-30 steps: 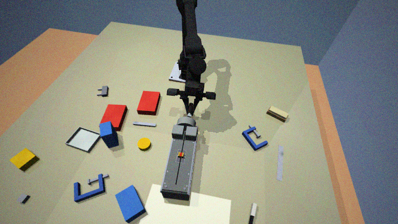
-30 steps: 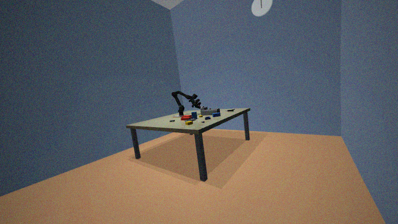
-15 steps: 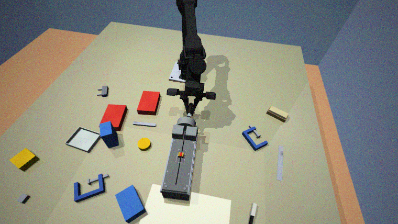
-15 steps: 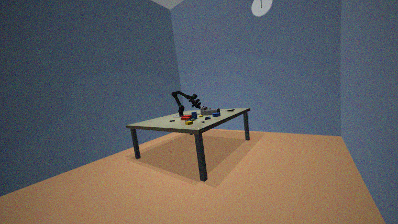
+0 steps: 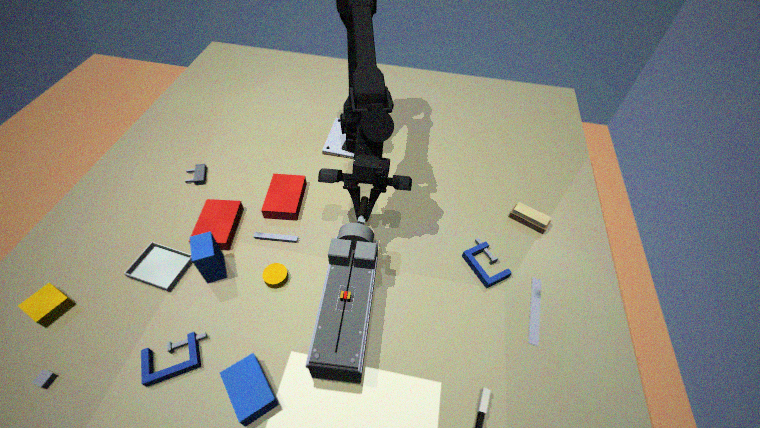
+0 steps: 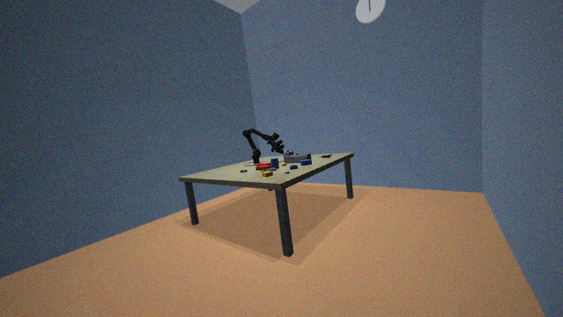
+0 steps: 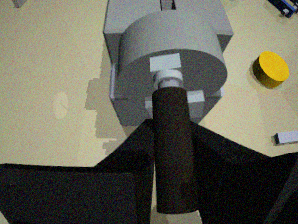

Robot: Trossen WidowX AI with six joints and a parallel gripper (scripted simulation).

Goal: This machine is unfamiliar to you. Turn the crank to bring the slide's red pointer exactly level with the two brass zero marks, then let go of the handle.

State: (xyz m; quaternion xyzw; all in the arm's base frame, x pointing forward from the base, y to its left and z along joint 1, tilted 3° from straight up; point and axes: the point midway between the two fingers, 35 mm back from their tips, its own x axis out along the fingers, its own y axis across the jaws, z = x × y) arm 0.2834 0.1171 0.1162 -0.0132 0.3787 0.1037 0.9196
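Now: the dark crank handle 20 mm behind my gripper tip and 20 mm above it. The rest, counted from my gripper tip: tan block: 200 mm behind, 360 mm to the left, 80 mm below; then red pointer: 160 mm ahead, 30 mm to the left, 10 mm below; then grey strip: 30 mm ahead, 390 mm to the left, 100 mm below.
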